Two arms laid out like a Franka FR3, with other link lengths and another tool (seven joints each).
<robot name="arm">
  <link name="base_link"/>
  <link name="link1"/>
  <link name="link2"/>
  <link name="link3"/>
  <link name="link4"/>
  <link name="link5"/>
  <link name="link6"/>
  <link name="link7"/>
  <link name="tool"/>
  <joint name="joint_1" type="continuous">
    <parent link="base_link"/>
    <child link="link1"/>
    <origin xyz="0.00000 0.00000 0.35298" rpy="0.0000 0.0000 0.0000"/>
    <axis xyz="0 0 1"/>
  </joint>
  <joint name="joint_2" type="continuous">
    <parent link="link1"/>
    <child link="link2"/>
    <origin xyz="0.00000 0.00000 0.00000" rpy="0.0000 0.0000 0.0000"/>
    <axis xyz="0 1 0"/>
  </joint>
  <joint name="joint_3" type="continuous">
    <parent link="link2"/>
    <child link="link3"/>
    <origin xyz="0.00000 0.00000 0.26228" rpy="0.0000 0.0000 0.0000"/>
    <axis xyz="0 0 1"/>
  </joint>
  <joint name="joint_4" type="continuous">
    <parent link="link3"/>
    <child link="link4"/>
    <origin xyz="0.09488 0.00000 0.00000" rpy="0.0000 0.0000 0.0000"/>
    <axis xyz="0 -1 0"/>
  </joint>
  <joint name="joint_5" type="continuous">
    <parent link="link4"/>
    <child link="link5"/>
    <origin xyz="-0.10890 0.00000 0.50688" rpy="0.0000 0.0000 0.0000"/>
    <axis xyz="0 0 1"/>
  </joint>
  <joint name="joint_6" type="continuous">
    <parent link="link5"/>
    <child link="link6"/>
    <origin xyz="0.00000 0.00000 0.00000" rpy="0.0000 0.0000 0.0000"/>
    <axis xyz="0 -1 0"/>
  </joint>
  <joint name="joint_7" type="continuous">
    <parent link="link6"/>
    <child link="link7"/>
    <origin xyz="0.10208 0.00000 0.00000" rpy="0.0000 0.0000 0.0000"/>
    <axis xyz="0 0 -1"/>
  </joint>
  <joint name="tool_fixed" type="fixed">
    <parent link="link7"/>
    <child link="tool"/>
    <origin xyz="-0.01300 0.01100 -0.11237" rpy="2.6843 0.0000 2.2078"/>
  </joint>
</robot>
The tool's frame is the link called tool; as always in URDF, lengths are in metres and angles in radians. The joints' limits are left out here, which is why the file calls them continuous.
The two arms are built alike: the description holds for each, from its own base.
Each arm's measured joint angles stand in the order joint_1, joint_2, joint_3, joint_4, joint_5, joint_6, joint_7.
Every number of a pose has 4 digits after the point.
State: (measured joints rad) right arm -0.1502 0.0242 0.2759 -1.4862 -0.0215 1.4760 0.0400; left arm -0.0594 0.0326 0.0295 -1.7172 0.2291 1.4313 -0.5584
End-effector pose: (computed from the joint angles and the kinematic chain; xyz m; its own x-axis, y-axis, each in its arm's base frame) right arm 0.6797 0.0929 0.6373 -0.6601 0.7512 0.0065 0.6873 0.6004 0.4089; left arm 0.6686 0.0102 0.4993 -0.8592 0.3532 0.3702 0.5040 0.7088 0.4935
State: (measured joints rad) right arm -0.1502 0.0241 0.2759 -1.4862 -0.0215 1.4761 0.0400; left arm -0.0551 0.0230 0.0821 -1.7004 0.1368 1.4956 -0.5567
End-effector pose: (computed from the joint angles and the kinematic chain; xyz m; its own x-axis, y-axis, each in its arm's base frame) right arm 0.6796 0.0929 0.6373 -0.6601 0.7512 0.0064 0.6872 0.6004 0.4090; left arm 0.6755 0.0365 0.5164 -0.9074 0.3304 0.2596 0.4173 0.7804 0.4656
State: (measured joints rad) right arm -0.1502 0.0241 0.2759 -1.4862 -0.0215 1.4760 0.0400; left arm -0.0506 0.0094 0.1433 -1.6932 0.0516 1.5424 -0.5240
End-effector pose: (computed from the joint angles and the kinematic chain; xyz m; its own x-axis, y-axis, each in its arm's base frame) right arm 0.6796 0.0929 0.6373 -0.6601 0.7512 0.0064 0.6872 0.6004 0.4089; left arm 0.6767 0.0716 0.5315 -0.9356 0.3111 0.1671 0.3530 0.8353 0.4215
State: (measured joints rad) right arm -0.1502 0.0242 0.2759 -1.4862 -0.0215 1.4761 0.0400; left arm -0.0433 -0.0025 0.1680 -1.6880 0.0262 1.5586 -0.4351
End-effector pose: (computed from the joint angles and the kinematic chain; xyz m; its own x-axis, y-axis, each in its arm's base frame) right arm 0.6797 0.0929 0.6373 -0.6601 0.7512 0.0065 0.6872 0.6004 0.4090; left arm 0.6748 0.0922 0.5435 -0.9224 0.3660 0.1234 0.3836 0.8306 0.4037
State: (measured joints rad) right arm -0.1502 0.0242 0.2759 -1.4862 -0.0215 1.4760 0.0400; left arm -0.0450 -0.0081 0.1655 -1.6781 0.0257 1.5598 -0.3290
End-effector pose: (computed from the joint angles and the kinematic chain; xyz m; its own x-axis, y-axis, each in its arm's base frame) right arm 0.6797 0.0929 0.6373 -0.6601 0.7512 0.0065 0.6873 0.6004 0.4089; left arm 0.6752 0.0912 0.5531 -0.8786 0.4661 0.1043 0.4661 0.7889 0.4004
